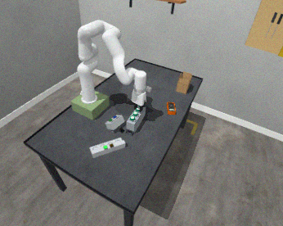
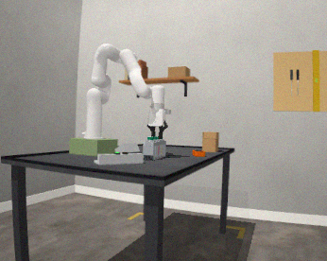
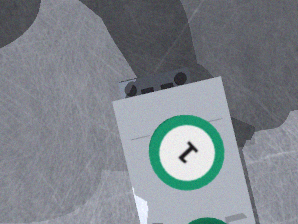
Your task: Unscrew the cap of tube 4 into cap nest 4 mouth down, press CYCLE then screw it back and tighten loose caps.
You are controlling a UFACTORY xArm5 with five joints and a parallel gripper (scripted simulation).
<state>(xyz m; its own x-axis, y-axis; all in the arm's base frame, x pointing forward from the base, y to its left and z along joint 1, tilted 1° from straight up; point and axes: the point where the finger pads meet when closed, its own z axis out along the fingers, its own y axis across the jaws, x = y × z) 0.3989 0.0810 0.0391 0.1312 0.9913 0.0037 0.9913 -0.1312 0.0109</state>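
Now: hand 16 cm to the left of the green ready key, 13 cm past it and 6 cm above it. From my hand the other things lie so: blue cycle key 13 cm behind, 12 cm to the right, 6 cm below; then cardboard box 64 cm to the left, 16 cm ahead, 7 cm below; then key housing 14 cm to the right, 11 cm behind, 8 cm below.
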